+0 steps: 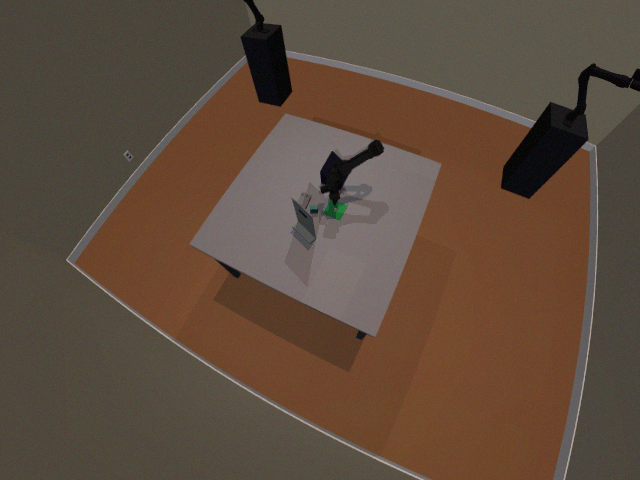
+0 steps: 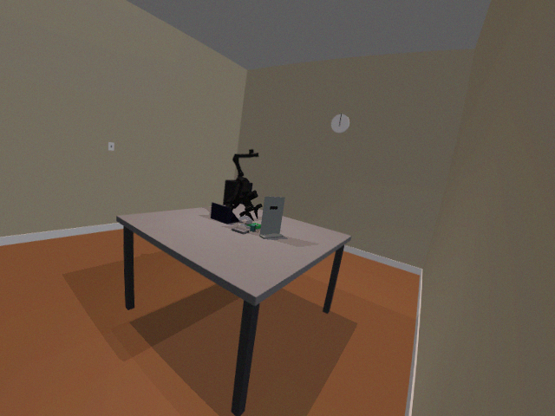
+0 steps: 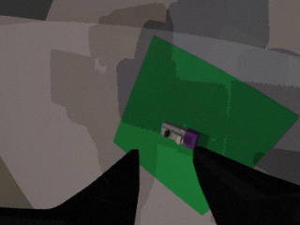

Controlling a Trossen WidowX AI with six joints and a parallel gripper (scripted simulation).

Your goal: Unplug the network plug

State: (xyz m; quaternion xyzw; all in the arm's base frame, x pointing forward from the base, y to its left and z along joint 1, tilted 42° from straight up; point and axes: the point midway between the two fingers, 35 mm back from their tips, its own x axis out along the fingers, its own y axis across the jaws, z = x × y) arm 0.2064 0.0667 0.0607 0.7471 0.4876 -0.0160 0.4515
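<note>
The network plug lies 1 cm ahead of my gripper tip, 1 cm to the left of it and 4 cm below it. Also, from my gripper tip: teal block: 6 cm ahead, 11 cm to the right, 3 cm below; flat grey piece: 3 cm ahead, 21 cm to the right, 4 cm below; green marked square: 1 cm ahead, 1 cm to the left, 5 cm below.
</note>
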